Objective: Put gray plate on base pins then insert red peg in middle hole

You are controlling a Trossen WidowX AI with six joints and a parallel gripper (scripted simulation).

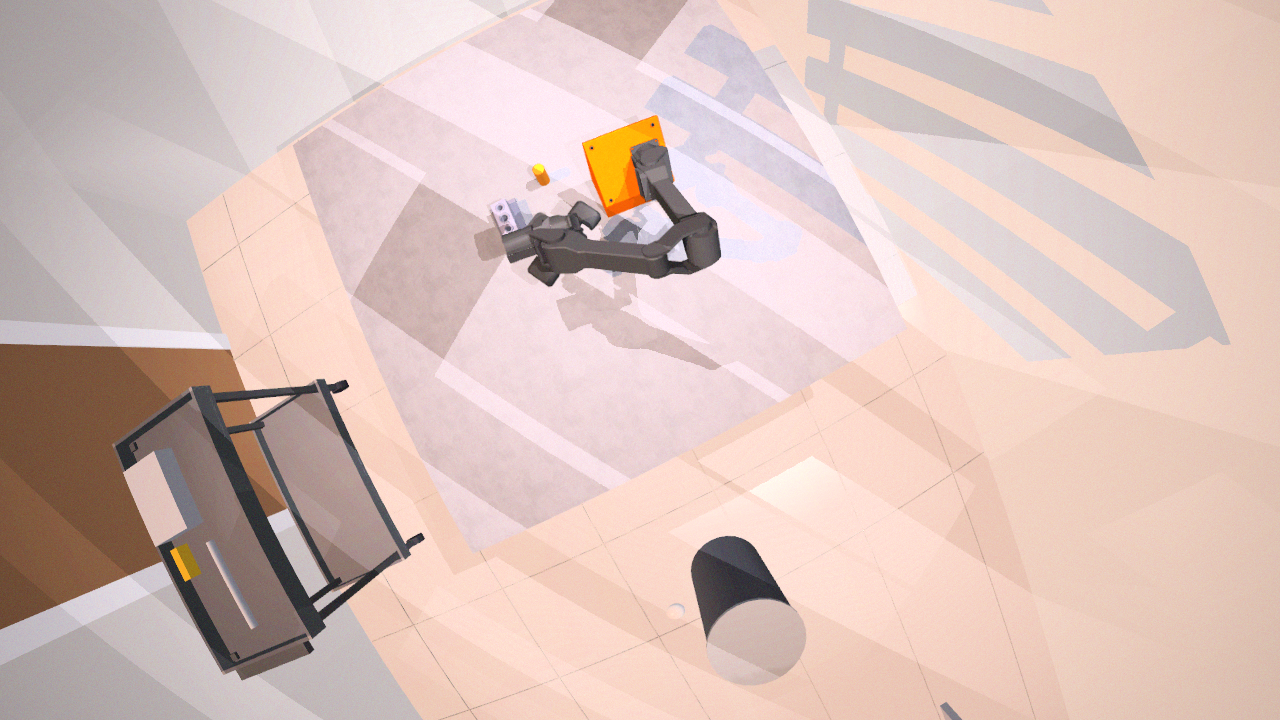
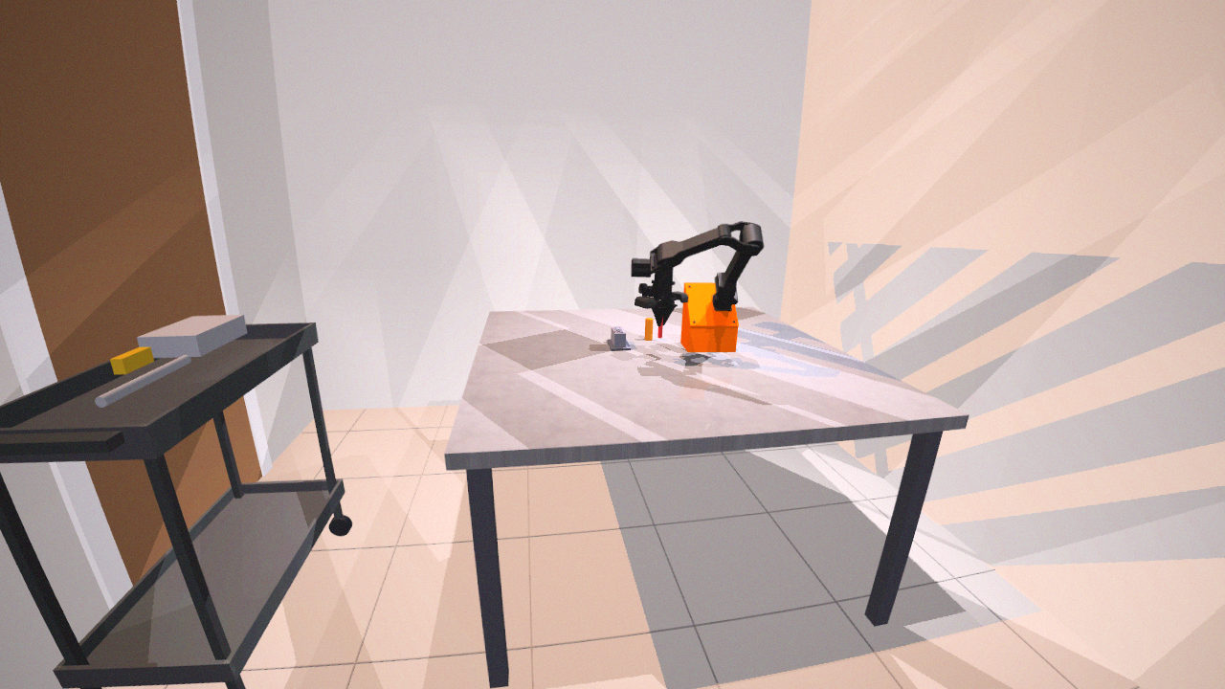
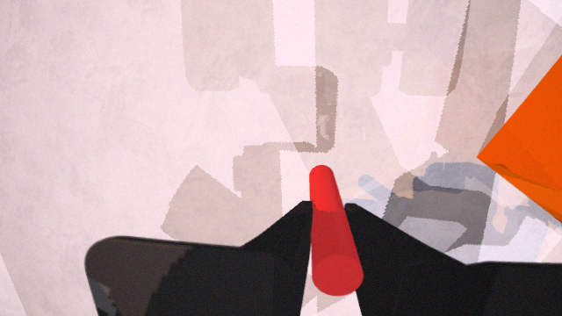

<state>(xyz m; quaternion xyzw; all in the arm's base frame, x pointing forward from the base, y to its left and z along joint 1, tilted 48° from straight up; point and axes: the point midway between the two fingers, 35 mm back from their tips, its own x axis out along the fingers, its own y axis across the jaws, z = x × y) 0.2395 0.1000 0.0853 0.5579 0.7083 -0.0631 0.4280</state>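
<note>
Now: gripper tip 12 cm short of the gray plate, 16 cm to the left of it and 7 cm above it. Also, from my gripper tip: orange cylinder: 23 cm to the right, 7 cm below; then red peg: right at my gripper tip; then gray base: 12 cm ahead, 16 cm to the right, 11 cm below.
</note>
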